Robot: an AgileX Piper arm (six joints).
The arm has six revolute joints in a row. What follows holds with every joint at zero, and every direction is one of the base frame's. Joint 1 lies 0.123 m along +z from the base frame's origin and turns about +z. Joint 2 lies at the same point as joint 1 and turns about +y. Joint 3 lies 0.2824 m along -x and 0.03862 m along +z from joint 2 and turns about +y. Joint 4 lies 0.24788 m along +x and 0.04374 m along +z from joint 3 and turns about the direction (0.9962, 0, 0.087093). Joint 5 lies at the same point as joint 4 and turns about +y. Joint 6 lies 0.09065 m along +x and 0.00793 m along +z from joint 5 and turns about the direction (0.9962, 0, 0.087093). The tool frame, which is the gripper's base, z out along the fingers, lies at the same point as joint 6; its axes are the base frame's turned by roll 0, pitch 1.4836 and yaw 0 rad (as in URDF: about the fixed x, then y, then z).
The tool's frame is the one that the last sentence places.
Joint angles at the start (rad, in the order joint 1, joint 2, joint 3, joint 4, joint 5, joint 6): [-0.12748, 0.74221, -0.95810, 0.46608, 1.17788, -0.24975]
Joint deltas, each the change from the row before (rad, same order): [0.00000, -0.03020, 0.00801, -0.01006, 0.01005, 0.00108]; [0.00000, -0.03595, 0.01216, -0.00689, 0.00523, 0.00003]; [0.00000, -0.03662, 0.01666, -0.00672, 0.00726, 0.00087]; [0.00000, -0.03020, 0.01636, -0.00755, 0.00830, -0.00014]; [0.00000, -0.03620, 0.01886, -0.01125, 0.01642, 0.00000]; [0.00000, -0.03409, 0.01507, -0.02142, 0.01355, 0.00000]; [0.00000, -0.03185, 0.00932, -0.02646, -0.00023, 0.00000]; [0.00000, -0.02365, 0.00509, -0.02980, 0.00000, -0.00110]
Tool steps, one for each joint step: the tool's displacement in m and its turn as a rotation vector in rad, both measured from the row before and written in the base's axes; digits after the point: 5 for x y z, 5 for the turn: [-0.00797, 0.00041, -0.00013, -0.01182, -0.01133, 0.00042]; [-0.00885, 0.00068, -0.00064, -0.00961, -0.01800, -0.00014]; [-0.00881, 0.00072, -0.00228, -0.00844, -0.01208, 0.00000]; [-0.00713, 0.00044, -0.00305, -0.00915, -0.00526, 0.00060]; [-0.00881, 0.00047, -0.00416, -0.01321, -0.00074, 0.00202]; [-0.00809, -0.00049, -0.00363, -0.02248, -0.00378, -0.00355]; [-0.00685, -0.00125, -0.00166, -0.02671, -0.01950, -0.01112]; [-0.00514, -0.00176, -0.00110, -0.02975, -0.01527, -0.01227]
